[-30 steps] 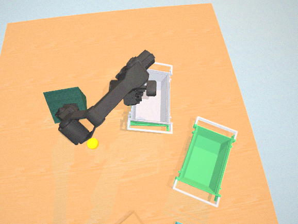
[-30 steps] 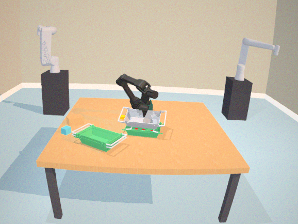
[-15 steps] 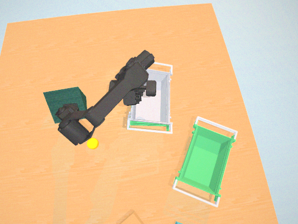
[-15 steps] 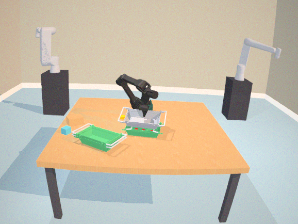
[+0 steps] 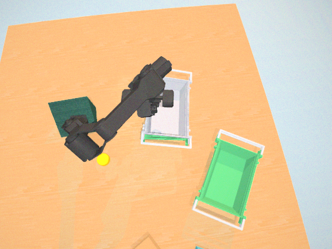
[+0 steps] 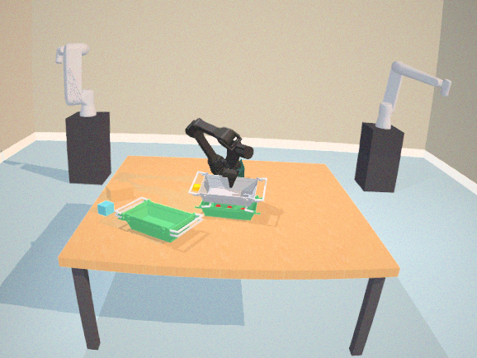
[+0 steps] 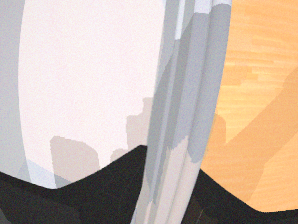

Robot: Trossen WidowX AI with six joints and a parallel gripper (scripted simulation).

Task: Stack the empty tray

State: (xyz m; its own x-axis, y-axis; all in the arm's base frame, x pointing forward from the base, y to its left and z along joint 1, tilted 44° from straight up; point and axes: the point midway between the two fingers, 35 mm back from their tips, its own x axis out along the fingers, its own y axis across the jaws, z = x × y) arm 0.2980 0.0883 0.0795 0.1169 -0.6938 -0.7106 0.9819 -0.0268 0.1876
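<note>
Right now my gripper tip is 70 mm short of the grey tray, 20 mm below it and 10 mm to the left of it. From my gripper tip the other things lie so: yellow disc: 210 mm behind, 170 mm to the right, 90 mm below; tan box: 540 mm to the right, 70 mm below, 50 mm behind; cyan cube: 560 mm to the right, 140 mm ahead, 80 mm below.
</note>
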